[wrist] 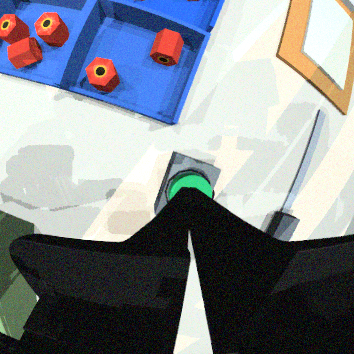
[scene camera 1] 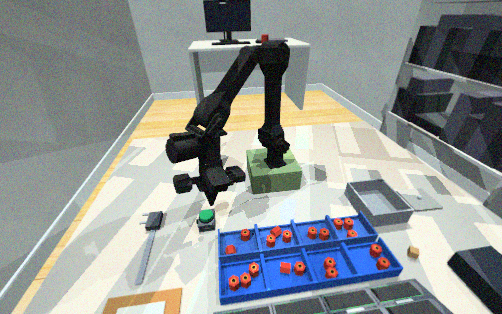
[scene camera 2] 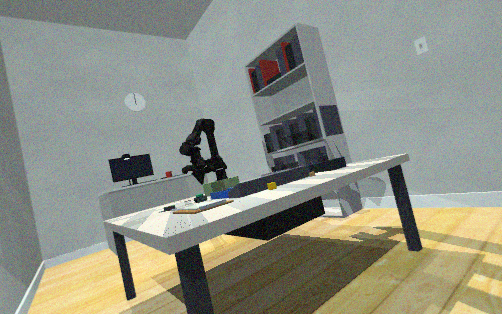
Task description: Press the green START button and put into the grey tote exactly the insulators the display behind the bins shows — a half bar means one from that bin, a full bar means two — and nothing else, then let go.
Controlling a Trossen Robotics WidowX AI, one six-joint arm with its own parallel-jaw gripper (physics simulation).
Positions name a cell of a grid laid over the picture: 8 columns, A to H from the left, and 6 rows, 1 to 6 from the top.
Scene:
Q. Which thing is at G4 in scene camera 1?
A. A grey tote.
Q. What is my gripper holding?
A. Nothing.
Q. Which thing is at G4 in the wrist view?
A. A grey hand tool.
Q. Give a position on a wooden board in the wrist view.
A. At G1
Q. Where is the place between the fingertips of my gripper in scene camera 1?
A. At D4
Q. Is my gripper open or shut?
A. Shut.

